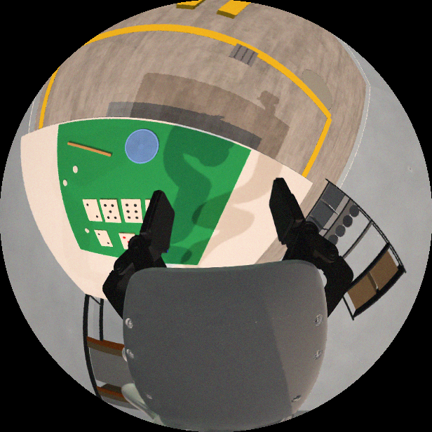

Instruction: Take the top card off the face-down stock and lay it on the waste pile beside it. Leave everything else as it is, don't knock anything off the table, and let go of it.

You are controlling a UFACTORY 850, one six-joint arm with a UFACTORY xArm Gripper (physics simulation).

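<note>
My gripper (218,195) is open and empty, high above the table, with its fingers wide apart. The face-down stock does not show clearly; a small blue sliver (167,250) peeks out beside the left finger and may be part of it. A face-up card with red pips (125,239) lies in the nearer row, partly covered by the left finger; I cannot tell if it is the waste pile. Another face-up card (103,238) lies to its left.
A farther row has face-up cards (92,210) (110,210) (132,210) and one mostly hidden by the finger. A blue disc (141,146), a thin orange stick (90,149) and small white pieces (75,169) (65,183) lie on the green mat (100,185). The table edge is beyond.
</note>
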